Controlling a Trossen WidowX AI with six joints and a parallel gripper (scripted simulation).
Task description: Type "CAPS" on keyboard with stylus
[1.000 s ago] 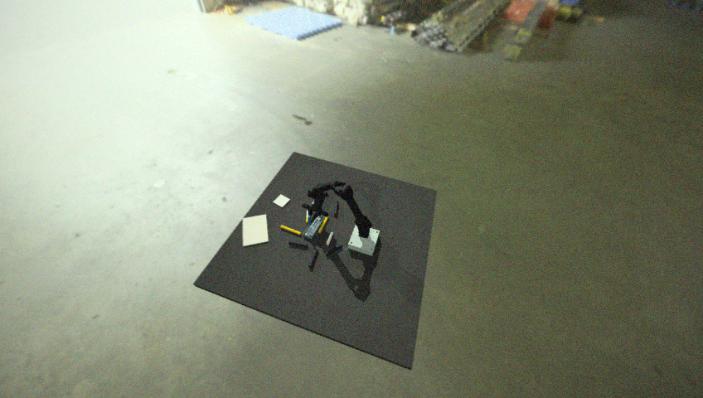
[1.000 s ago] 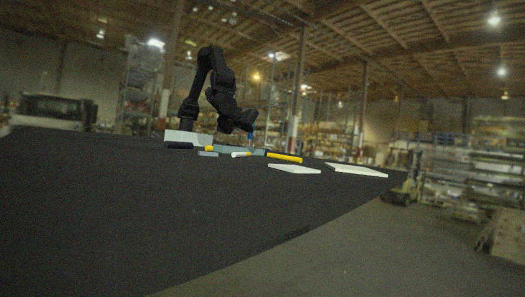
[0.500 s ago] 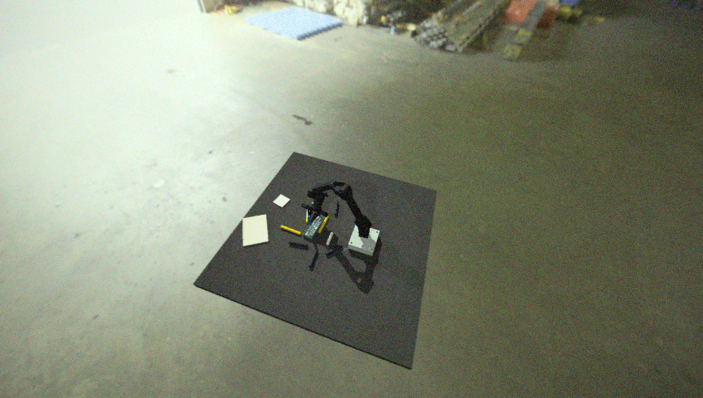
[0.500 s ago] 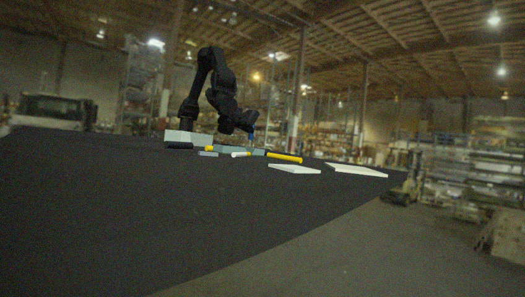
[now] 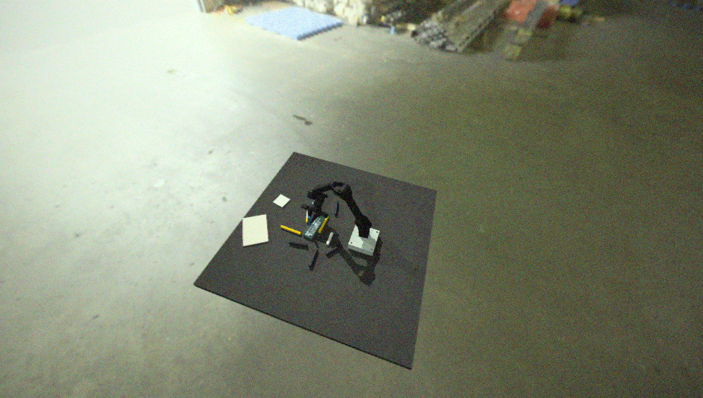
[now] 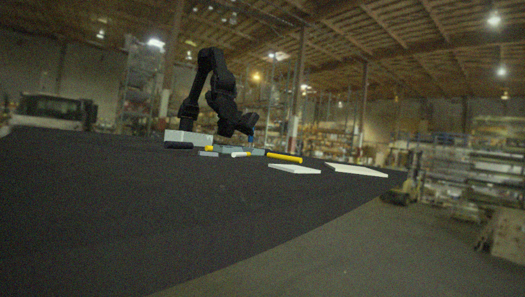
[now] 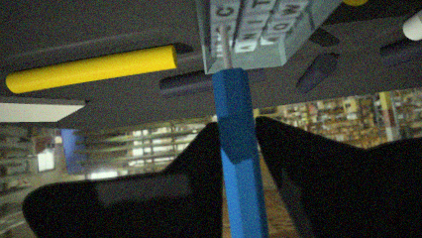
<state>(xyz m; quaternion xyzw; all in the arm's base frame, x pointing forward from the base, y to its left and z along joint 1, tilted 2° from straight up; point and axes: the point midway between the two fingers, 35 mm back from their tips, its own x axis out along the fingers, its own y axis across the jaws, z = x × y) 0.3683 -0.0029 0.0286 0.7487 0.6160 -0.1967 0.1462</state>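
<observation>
Now: the white marker 9 cm to the right of my gripper tip, 7 cm below it and 5 cm ahead of it. Round my gripper tip: blue stylus 1 cm below; then yellow cylinder 12 cm ahead, 7 cm below, 5 cm to the left.
</observation>
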